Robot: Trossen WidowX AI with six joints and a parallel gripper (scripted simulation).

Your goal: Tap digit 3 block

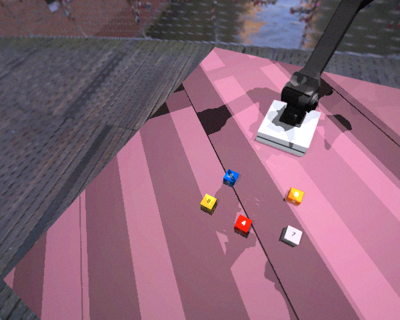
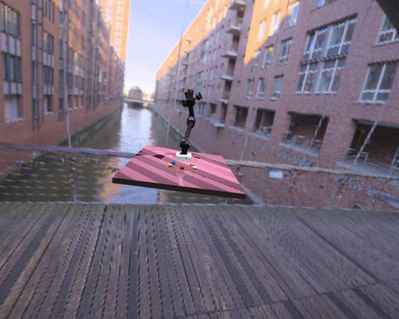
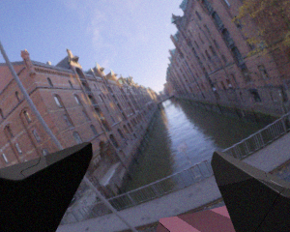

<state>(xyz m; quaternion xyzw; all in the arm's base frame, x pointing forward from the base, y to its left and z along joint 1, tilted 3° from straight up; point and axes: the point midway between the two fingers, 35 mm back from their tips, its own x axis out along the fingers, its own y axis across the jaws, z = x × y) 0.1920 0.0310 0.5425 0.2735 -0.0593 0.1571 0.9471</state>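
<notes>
Now: gripper tip 580 mm above the orange block, 60 mm to the right of it and 20 mm past it. Also, from my gripper tip: white block (580 mm below, 90 mm to the left, 80 mm ahead); then red block (580 mm below, 110 mm ahead, 20 mm to the right); then blue block (580 mm below, 100 mm to the right, 10 mm ahead).
</notes>
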